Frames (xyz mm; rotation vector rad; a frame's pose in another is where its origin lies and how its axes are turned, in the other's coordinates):
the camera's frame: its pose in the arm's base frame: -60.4 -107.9 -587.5 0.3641 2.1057 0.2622
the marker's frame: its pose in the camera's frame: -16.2 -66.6 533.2 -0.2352 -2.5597 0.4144
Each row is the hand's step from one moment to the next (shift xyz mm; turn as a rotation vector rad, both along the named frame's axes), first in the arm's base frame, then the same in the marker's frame.
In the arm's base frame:
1: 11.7 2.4 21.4 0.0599 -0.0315 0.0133
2: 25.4 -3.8 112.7 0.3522 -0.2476 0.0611
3: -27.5 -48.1 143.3 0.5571 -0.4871 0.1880
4: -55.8 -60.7 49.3 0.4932 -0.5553 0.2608
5: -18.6 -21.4 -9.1 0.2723 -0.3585 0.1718
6: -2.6 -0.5 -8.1 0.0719 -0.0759 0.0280
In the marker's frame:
1: 20.6 8.9 9.9 0.0602 -0.0335 -0.0030
2: 77.7 39.0 76.2 0.3490 -0.2594 -0.0026
3: 49.0 22.1 143.9 0.6018 -0.4571 0.1089
4: -21.2 -23.2 90.8 0.5855 -0.4757 0.2248
5: -19.5 -19.4 11.3 0.3396 -0.2972 0.1689
6: -6.2 -3.4 -4.8 0.0802 -0.0690 0.0228

